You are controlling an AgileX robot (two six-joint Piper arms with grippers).
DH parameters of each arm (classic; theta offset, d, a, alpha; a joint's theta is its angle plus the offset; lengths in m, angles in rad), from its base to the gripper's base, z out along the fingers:
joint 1: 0 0.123 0 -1.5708
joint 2: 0.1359 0 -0.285 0
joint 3: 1.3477 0 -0.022 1.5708
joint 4: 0 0.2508 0 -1.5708
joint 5: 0 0 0.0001 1.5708
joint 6: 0 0.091 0 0
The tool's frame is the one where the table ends.
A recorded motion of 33 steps. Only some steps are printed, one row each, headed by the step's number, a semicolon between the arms.
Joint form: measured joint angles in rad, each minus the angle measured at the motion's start. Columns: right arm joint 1, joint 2, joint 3, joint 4, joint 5, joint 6; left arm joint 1, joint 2, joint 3, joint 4, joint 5, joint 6.
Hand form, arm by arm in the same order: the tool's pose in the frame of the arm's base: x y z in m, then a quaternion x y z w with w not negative. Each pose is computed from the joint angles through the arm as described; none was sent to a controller.
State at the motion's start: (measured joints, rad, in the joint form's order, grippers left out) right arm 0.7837 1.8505 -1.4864 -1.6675 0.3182 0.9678; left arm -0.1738 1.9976 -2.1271 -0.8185 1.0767 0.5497
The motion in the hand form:
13: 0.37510 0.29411 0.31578 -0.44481 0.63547 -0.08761 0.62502; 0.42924 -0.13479 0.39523 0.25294 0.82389 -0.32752 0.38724
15: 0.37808 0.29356 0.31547 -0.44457 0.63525 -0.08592 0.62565; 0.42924 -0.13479 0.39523 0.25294 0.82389 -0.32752 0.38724
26: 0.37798 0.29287 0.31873 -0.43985 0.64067 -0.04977 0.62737; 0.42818 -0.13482 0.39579 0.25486 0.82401 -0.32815 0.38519
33: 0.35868 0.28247 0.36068 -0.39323 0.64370 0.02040 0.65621; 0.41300 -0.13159 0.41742 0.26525 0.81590 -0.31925 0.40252
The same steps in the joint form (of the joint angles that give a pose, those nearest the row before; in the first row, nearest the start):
13: -0.0745 0.1001 -0.1433 -0.0006 -0.0844 0.0022; 0.0000 0.0000 0.0000 0.0000 0.0000 0.0000
15: -0.0811 0.1071 -0.1528 -0.0006 -0.0935 0.0027; 0.0000 0.0000 0.0000 0.0000 0.0000 0.0000
26: -0.0931 0.1004 -0.1574 0.0505 -0.1536 0.0043; 0.0000 -0.0020 0.0000 0.0000 0.0069 0.0000
33: -0.0948 0.0010 -0.1491 0.1925 -0.2094 0.0045; 0.0000 -0.0547 0.0000 0.0160 0.0180 -0.0018

